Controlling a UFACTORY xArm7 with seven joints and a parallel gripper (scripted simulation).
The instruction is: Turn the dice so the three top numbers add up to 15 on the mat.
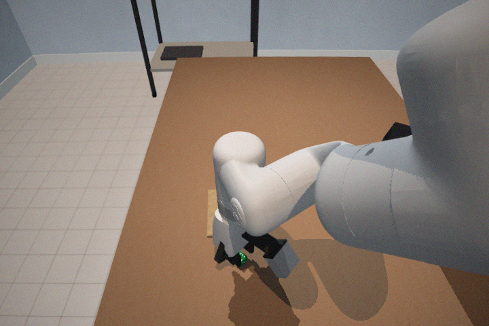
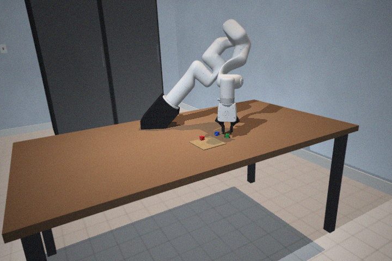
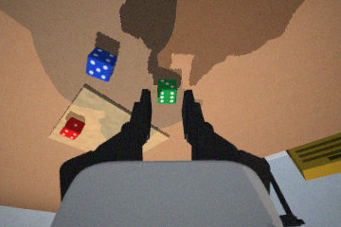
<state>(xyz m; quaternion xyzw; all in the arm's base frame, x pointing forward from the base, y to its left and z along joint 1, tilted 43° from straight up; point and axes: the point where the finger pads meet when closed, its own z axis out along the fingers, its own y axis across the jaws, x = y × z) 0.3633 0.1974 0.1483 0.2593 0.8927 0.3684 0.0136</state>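
Now: hand 4 cm above the green die. Also, from my hand: blue die: 6 cm behind, 4 cm to the right, 4 cm below; tan mat: 4 cm ahead, 13 cm to the right, 4 cm below; red die: 1 cm behind, 14 cm to the right, 3 cm below.
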